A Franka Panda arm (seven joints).
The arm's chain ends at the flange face. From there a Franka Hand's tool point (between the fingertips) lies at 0.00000 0.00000 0.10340 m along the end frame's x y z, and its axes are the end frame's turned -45 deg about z.
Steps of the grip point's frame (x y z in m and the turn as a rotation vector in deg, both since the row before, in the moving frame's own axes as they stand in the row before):
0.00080 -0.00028 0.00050 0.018 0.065 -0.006
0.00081 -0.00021 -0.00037 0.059 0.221 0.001
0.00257 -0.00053 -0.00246 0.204 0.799 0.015
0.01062 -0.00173 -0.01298 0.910 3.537 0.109
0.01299 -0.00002 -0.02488 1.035 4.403 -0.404
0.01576 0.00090 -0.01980 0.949 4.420 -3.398
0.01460 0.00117 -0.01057 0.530 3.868 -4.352
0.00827 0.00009 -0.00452 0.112 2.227 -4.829
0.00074 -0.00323 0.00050 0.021 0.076 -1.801
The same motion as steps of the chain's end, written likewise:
0.00031 -0.00066 0.00050 0.059 0.033 -0.006
0.00022 -0.00036 -0.00037 0.198 0.115 0.001
0.00068 -0.00091 -0.00245 0.709 0.421 0.015
0.00293 -0.00307 -0.01277 3.145 1.858 0.109
0.00490 -0.00225 -0.02456 3.845 2.382 -0.404
0.00756 -0.00354 -0.01948 3.796 2.454 -3.398
0.00711 -0.00373 -0.01033 3.110 2.360 -4.352
0.00334 -0.00269 -0.00444 1.654 1.496 -4.829
-0.00183 -0.00268 0.00050 0.069 0.039 -1.801

